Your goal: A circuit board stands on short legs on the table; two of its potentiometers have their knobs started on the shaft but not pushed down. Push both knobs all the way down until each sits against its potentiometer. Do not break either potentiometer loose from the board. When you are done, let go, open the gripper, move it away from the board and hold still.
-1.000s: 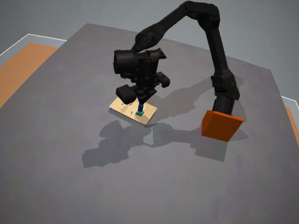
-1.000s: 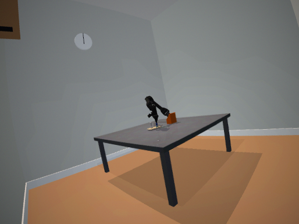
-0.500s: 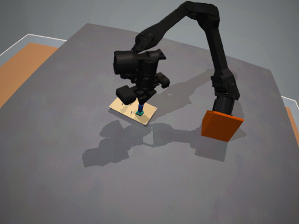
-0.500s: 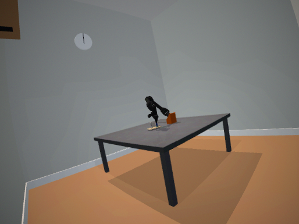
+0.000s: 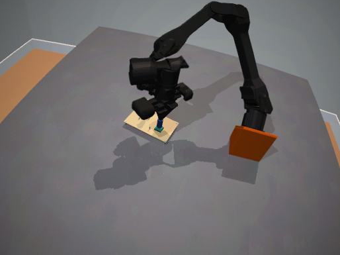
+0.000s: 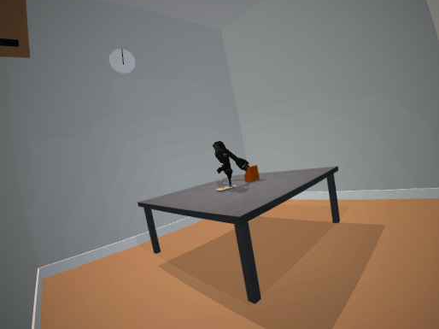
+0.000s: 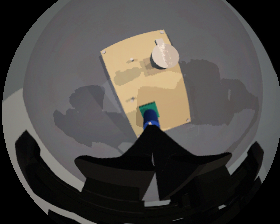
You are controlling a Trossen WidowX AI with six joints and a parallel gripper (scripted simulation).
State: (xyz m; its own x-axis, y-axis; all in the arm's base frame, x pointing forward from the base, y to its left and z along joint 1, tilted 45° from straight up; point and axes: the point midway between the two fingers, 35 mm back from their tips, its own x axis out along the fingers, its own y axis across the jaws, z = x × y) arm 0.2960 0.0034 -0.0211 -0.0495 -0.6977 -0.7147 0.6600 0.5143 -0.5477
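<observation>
Right now the blue knob is 1 cm below my gripper tip. Also, from my gripper tip: grey knob (5 cm ahead, 5 cm to the right, 1 cm above).
</observation>
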